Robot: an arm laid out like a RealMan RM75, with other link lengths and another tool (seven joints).
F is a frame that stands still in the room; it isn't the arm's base.
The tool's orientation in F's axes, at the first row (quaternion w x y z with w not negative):
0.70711, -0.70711, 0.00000, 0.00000
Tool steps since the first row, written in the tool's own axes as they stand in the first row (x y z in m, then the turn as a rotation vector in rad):
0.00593, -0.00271, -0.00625, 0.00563, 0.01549, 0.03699
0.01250, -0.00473, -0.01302, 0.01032, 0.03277, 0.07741
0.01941, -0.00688, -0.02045, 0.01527, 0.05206, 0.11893
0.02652, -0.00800, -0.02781, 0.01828, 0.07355, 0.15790
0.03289, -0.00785, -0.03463, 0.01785, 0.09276, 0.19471
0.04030, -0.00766, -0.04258, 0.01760, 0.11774, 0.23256
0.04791, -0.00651, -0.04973, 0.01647, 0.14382, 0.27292
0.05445, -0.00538, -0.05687, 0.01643, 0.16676, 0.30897
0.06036, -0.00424, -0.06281, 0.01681, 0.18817, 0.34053
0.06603, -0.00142, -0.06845, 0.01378, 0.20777, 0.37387
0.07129, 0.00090, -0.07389, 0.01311, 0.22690, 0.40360
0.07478, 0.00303, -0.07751, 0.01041, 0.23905, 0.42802
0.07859, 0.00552, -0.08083, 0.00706, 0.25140, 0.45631
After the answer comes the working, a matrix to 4 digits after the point.
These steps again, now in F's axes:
0.00593, -0.00625, 0.00271, 0.00563, 0.03699, -0.01549
0.01250, -0.01302, 0.00473, 0.01032, 0.07741, -0.03277
0.01941, -0.02045, 0.00688, 0.01527, 0.11893, -0.05206
0.02652, -0.02781, 0.00800, 0.01828, 0.15790, -0.07355
0.03289, -0.03463, 0.00785, 0.01785, 0.19471, -0.09276
0.04030, -0.04258, 0.00766, 0.01760, 0.23256, -0.11774
0.04791, -0.04973, 0.00651, 0.01647, 0.27292, -0.14382
0.05445, -0.05687, 0.00538, 0.01643, 0.30897, -0.16676
0.06036, -0.06281, 0.00424, 0.01681, 0.34053, -0.18817
0.06603, -0.06845, 0.00142, 0.01378, 0.37387, -0.20777
0.07129, -0.07389, -0.00090, 0.01311, 0.40360, -0.22690
0.07478, -0.07751, -0.00303, 0.01041, 0.42802, -0.23905
0.07859, -0.08083, -0.00552, 0.00706, 0.45631, -0.25140

The tool's axes in the first row as the columns of a matrix, in F's axes (rounded; the answer above uses it unrounded):
1.0000, 0.0000, 0.0000
0.0000, 0.0000, 1.0000
0.0000, -1.0000, 0.0000

